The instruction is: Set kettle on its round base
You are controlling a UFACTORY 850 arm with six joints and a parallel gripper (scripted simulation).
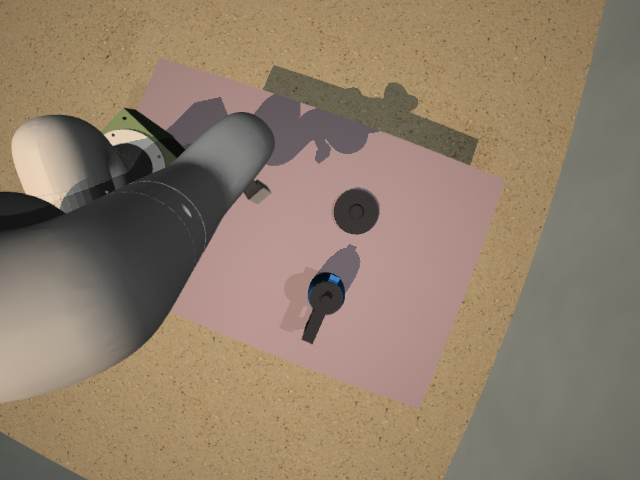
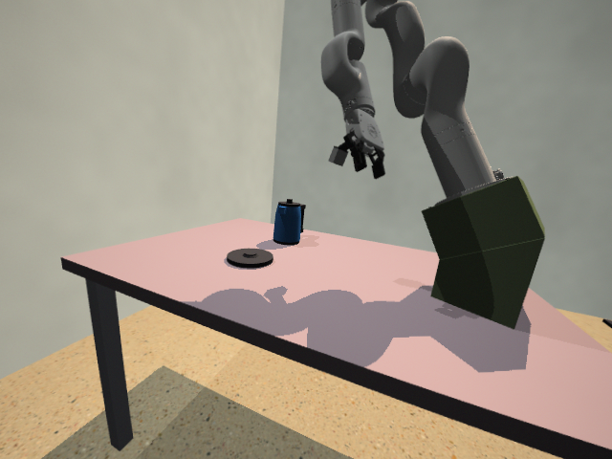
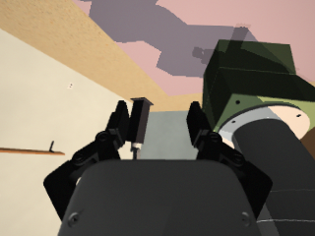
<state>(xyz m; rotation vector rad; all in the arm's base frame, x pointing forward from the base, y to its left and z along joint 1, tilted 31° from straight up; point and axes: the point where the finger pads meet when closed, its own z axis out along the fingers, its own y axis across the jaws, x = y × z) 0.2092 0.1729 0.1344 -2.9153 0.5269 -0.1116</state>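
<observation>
The blue kettle is 36 cm ahead of my hand, 29 cm to the right of it and 23 cm below it. The rest, counted from my hand: round black base 34 cm ahead, 31 cm below, 2 cm to the left.
</observation>
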